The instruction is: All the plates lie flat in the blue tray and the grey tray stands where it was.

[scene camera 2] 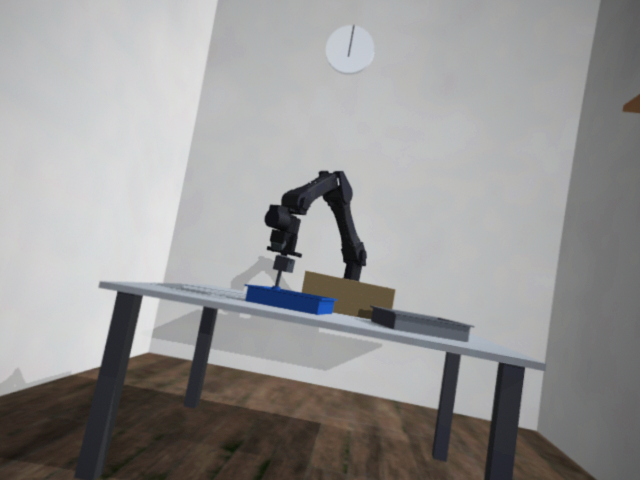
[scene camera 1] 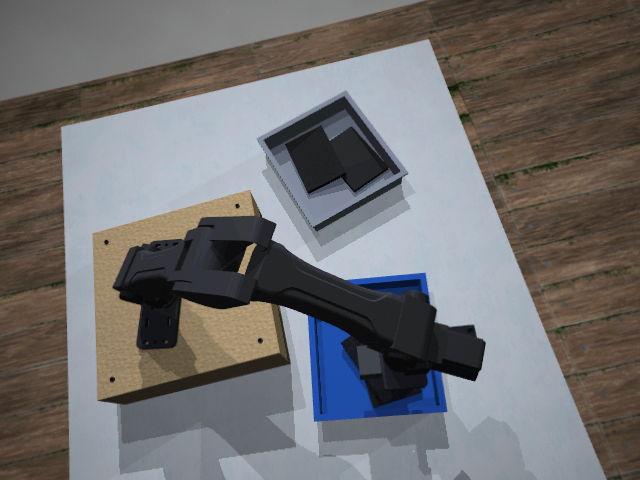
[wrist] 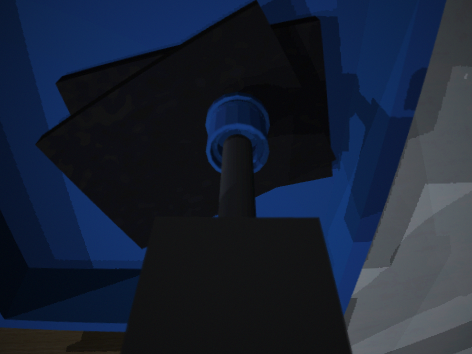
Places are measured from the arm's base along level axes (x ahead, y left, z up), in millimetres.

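Where they show: hand at its tool point: (wrist: 237,121); arm's base at its link origin: (scene camera 2: 350,284) (scene camera 1: 163,293).
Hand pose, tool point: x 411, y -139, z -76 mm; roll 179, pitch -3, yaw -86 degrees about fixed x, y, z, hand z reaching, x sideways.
Things, the pixels of their top centre, and the offset from my tool point. Level surfaces: height alone.
- blue tray at its top centre: (wrist: 139,208) (scene camera 1: 372,343) (scene camera 2: 293,292) dz +17, dx -40, dy +46 mm
- top plate at its top centre: (wrist: 186,151) (scene camera 1: 382,357) dz -9, dx -23, dy +24 mm
- grey tray at its top centre: (scene camera 1: 330,155) (scene camera 2: 419,315) dz +17, dx -106, dy +441 mm
- white table at its surface level: dz -33 mm
The blue tray (scene camera 1: 328,371) (scene camera 2: 290,299) (wrist: 287,200) lies at the table's front right. Dark plates (scene camera 1: 391,390) lie stacked flat in it, fanned at different angles. The wrist view shows the top plate (wrist: 164,140) and a lower one (wrist: 312,53) poking out behind it. My suction cup (wrist: 237,140) (scene camera 2: 276,285) points straight down over the middle of the top plate, at or just above its surface, and its suction is off. The arm hides the cup in the overhead view. The grey tray (scene camera 1: 328,205) (scene camera 2: 423,326) holds two overlapping dark plates (scene camera 1: 314,158) (scene camera 1: 361,159).
The arm stands on a wooden base block (scene camera 1: 213,343) (scene camera 2: 347,292) left of the blue tray. The white table (scene camera 1: 461,229) ends close to the right of both trays. The forearm spans from the block across the blue tray.
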